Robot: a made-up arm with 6 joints. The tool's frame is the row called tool.
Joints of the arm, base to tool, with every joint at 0 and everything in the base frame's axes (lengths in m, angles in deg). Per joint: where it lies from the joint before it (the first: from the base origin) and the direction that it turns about. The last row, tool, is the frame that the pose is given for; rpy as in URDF.
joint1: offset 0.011 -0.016 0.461 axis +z
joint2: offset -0.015 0.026 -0.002 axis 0.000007 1 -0.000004
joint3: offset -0.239 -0.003 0.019 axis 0.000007 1 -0.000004
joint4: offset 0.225 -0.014 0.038 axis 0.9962 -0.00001 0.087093
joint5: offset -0.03 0.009 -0.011 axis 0.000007 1 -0.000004
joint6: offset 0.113 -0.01 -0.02 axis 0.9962 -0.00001 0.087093
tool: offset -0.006 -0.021 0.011 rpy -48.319 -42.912 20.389
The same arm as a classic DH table. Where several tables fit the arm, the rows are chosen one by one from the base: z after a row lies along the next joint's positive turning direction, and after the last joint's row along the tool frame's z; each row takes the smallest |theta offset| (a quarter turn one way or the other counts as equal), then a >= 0, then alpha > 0; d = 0 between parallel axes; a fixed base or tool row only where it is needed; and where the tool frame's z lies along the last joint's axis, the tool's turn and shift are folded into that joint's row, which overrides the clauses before.
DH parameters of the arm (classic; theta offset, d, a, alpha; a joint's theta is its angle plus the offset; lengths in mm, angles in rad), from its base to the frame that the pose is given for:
base (fixed): -0.9685 0.0 19.4 0.0000
joint1: 0.9685 459.0 -15.0 -1.5708
joint2: 0.0793 0.0 -239.8 0.0000
joint3: 1.4043 9.0 -18.3 1.5708
joint4: 0.0000 196.6 8.3 -1.5708
joint5: 0.0000 -1.0 29.8 1.5708
joint6: 0.7877 100.3 -23.0 -2.2647
tool (fixed): -1.8292 -8.7 0.0 0.0000

